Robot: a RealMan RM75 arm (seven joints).
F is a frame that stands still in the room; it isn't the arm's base.
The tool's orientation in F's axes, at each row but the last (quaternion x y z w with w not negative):
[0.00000, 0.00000, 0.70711, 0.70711]
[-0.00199, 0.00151, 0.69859, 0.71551]
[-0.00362, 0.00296, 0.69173, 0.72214]
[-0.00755, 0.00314, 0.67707, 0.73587]
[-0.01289, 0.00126, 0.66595, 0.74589]
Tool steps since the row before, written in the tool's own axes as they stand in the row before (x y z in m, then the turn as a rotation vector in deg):
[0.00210, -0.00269, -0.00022, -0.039, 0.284, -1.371]
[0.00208, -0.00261, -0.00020, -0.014, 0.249, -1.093]
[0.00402, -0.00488, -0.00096, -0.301, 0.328, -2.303]
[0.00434, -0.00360, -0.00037, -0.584, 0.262, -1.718]
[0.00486, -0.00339, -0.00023, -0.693, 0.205, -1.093]
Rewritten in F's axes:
[0.00269, 0.00210, -0.00022, -0.284, -0.039, -1.371]
[0.00266, 0.00202, -0.00021, -0.249, -0.013, -1.093]
[0.00505, 0.00380, -0.00099, -0.339, -0.308, -2.300]
[0.00395, 0.00402, -0.00041, -0.300, -0.587, -1.711]
[0.00392, 0.00444, -0.00026, -0.265, -0.688, -1.083]

